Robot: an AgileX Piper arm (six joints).
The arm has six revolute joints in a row. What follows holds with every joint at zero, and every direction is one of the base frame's.
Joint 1 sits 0.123 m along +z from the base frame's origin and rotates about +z.
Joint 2 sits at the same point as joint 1 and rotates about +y.
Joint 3 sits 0.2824 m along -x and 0.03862 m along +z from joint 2 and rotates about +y.
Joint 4 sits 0.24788 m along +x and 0.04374 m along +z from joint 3 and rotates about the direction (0.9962, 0, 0.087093).
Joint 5 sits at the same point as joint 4 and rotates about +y.
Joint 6 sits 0.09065 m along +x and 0.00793 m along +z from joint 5 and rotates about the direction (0.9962, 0, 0.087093).
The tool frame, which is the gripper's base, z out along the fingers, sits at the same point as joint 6; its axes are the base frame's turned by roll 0, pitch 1.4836 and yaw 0 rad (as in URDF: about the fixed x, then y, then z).
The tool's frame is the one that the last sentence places.
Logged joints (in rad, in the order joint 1, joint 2, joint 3, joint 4, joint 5, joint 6), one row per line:
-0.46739, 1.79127, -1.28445, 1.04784, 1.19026, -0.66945
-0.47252, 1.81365, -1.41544, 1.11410, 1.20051, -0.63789
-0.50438, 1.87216, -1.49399, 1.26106, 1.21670, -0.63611
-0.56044, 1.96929, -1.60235, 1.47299, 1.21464, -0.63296
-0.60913, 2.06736, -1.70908, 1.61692, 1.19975, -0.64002
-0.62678, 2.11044, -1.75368, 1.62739, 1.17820, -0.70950
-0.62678, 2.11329, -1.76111, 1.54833, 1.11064, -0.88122
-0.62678, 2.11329, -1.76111, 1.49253, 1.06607, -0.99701
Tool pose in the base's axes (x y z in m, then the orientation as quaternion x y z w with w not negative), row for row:
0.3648, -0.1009, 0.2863, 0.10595, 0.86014, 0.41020, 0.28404
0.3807, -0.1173, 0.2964, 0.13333, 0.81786, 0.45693, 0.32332
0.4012, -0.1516, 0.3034, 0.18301, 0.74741, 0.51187, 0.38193
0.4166, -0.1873, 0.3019, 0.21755, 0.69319, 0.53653, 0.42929
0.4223, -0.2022, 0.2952, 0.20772, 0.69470, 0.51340, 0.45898
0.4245, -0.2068, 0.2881, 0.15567, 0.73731, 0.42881, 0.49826
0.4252, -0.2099, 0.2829, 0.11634, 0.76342, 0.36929, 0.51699
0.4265, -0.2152, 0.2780, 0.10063, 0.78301, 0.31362, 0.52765
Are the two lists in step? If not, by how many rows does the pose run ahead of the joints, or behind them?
The pose runs 1 row ahead of the joints: the pose in row i belongs to the joints in row i + 1.
